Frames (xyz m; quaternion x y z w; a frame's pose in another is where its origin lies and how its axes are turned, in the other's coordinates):
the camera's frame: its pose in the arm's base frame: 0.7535 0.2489 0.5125 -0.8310 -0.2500 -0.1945 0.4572
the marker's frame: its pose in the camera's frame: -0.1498 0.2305 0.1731 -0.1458 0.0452 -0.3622 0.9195
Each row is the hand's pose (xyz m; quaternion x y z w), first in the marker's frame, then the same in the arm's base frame.
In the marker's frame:
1: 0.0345 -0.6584 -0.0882 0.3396 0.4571 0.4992 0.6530
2: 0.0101 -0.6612 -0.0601 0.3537 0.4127 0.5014 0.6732
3: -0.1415 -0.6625 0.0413 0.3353 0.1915 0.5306 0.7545
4: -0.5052 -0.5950 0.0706 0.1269 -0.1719 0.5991 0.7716
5: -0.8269 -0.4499 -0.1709 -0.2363 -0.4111 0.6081 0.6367
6: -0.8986 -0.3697 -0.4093 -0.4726 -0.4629 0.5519 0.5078
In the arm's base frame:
1: 0.1633 0.4839 0.2314 -0.4454 0.0181 -0.3241 0.8344
2: 0.1669 0.4940 0.1957 -0.4764 -0.0066 -0.2928 0.8290
3: 0.1763 0.4947 0.0135 -0.6470 -0.0698 -0.1669 0.7408
4: 0.1812 0.3051 -0.3054 -0.8946 -0.0280 0.0078 0.4460
5: 0.1610 -0.1002 -0.4402 -0.9875 0.1382 0.0664 0.0364
6: 0.1296 -0.3500 -0.3691 0.9445 -0.2456 -0.0309 0.2159

